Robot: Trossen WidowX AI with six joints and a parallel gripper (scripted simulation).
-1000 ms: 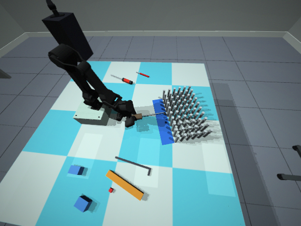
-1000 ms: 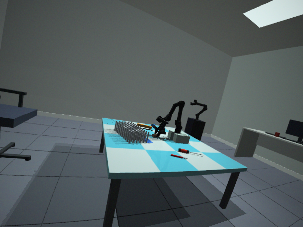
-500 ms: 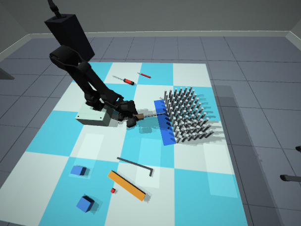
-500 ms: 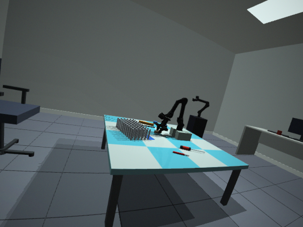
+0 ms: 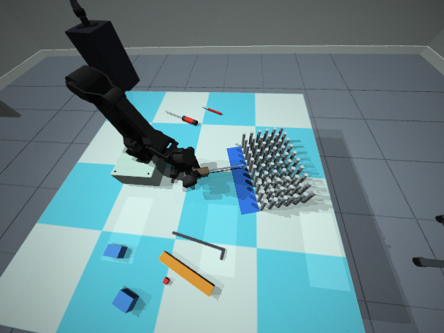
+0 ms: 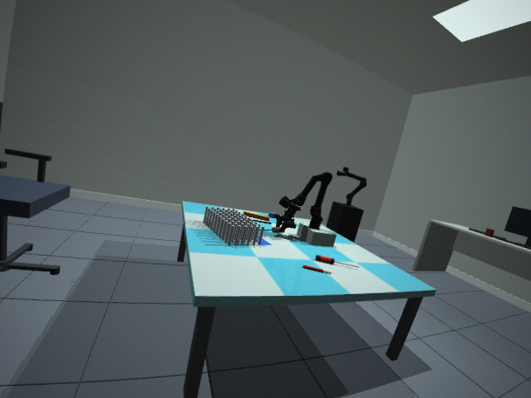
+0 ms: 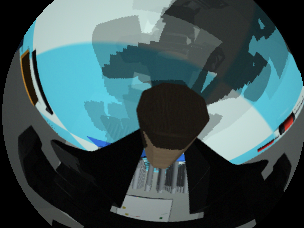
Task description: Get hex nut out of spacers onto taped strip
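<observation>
Now: gripper tip 9 cm short of the wooden-handled tool and 4 cm to the right of it. Also, from my gripper tip: blue taped strip (19 cm ahead, 5 cm to the left, 3 cm below); then small red cube (3 cm ahead, 43 cm to the right, 2 cm below); then orange flat bar (9 cm ahead, 39 cm to the right, 2 cm below).
</observation>
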